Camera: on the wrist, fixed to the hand. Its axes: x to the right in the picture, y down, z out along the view.
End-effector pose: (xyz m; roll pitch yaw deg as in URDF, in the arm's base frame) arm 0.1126 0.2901 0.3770 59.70 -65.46 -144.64
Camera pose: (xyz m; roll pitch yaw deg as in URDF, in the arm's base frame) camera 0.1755 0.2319 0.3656 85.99 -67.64 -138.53
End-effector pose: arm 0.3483 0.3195 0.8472 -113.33 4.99 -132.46
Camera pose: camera 0.3011 0.3892 0.8274 -81.65 7.54 -134.51
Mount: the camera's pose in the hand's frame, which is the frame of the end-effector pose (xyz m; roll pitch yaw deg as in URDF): -0.0177 0.0521 -0.0667 31.93 0.85 3.15
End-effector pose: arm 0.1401 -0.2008 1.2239 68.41 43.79 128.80
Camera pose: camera 0.0745 -0.2487 1.2534 102.06 41.14 131.39
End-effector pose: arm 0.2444 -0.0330 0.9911 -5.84 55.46 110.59
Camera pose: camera 0.2265 -0.1135 0.9651 30.65 56.50 116.12
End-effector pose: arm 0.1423 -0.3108 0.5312 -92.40 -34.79 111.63
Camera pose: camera 0.2013 -0.2728 0.4806 -59.86 -31.67 110.48
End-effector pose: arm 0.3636 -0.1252 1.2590 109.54 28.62 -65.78
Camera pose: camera 0.4127 -0.1236 1.3302 141.32 25.37 -66.06
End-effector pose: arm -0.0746 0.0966 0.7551 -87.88 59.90 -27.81
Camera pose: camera -0.1544 0.0655 0.7431 -57.40 63.07 -29.43
